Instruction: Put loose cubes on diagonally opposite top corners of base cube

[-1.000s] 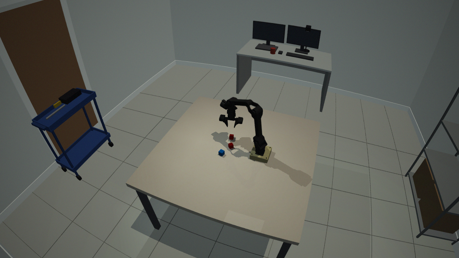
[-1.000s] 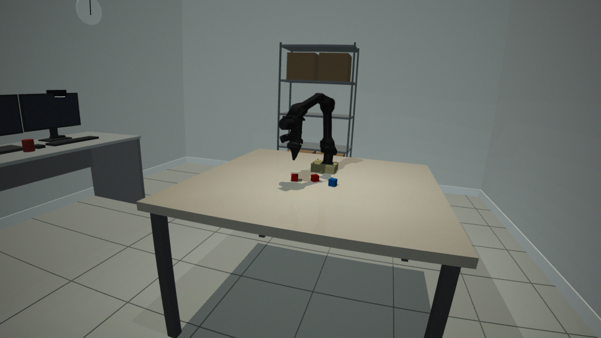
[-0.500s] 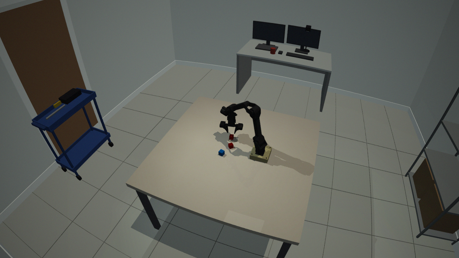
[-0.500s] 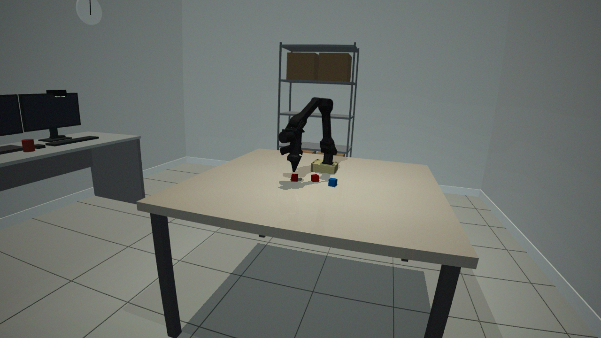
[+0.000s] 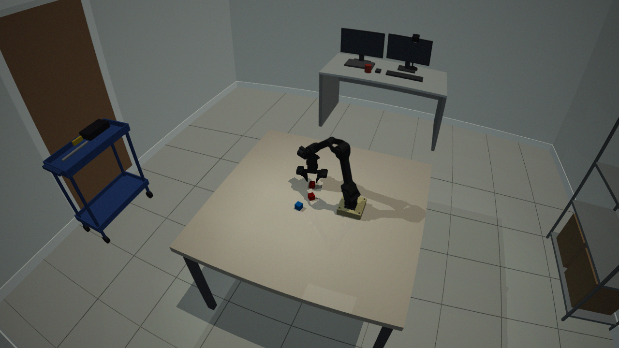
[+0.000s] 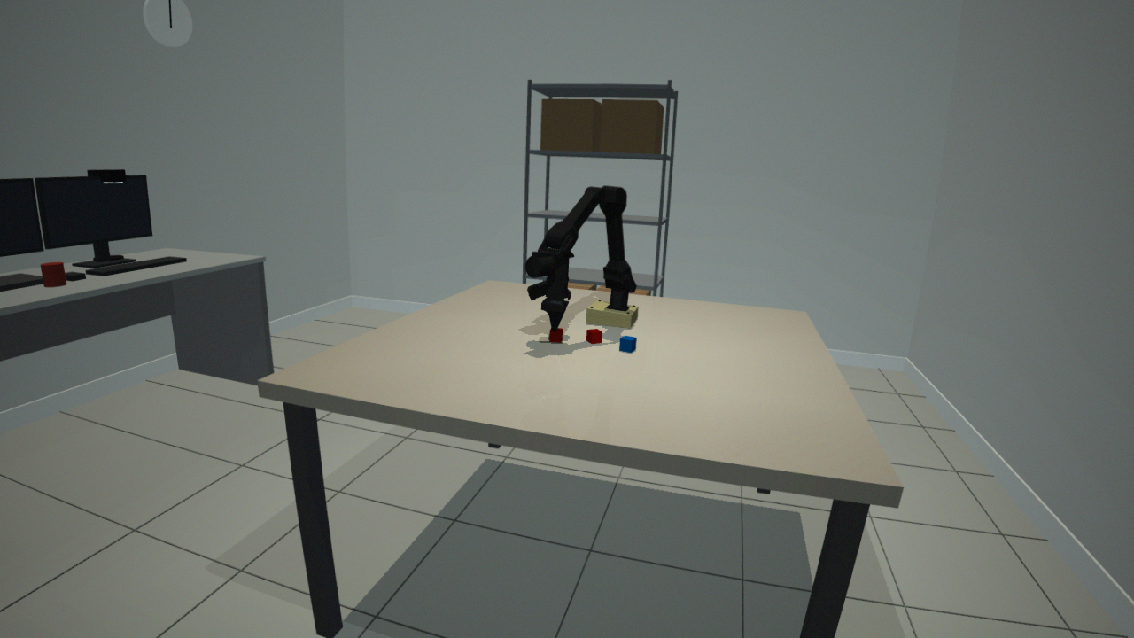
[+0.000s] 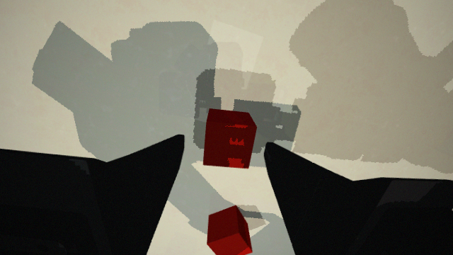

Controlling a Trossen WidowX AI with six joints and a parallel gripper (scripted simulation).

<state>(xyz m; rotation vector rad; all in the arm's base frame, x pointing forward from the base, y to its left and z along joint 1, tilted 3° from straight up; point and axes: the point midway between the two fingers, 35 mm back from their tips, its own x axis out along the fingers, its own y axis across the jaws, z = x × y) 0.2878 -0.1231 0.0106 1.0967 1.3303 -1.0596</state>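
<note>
My gripper tip is 2 cm above the red cube. From my gripper tip the other things lie so: blue cube 21 cm to the left, 2 cm below.
</note>
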